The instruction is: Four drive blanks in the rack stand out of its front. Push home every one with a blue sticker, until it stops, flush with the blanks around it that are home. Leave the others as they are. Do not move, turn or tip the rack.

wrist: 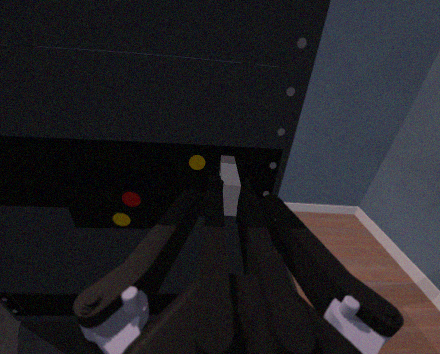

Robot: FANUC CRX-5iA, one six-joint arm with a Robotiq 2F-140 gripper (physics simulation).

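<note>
The dark rack (150, 100) fills the left and top of the wrist view. On its shaded front, a yellow sticker (197, 162) shows just left of the fingertips. A red sticker (131, 199) and another yellow sticker (121, 219) show lower left, one below the other. The blanks' edges are too dark to tell how far each stands out. No blue sticker shows. My gripper (226, 168) is shut and empty, its pale fingertip pads together in front of the rack's right part; whether they touch it cannot be told. The fingers hide the front behind and below them.
Round grey dots, one of them a screw-like dot (290, 91), run down the rack's right edge. A blue-grey wall (360, 100) stands to the right, with a white skirting board (320, 207) and a brown wooden floor (350, 250) below it.
</note>
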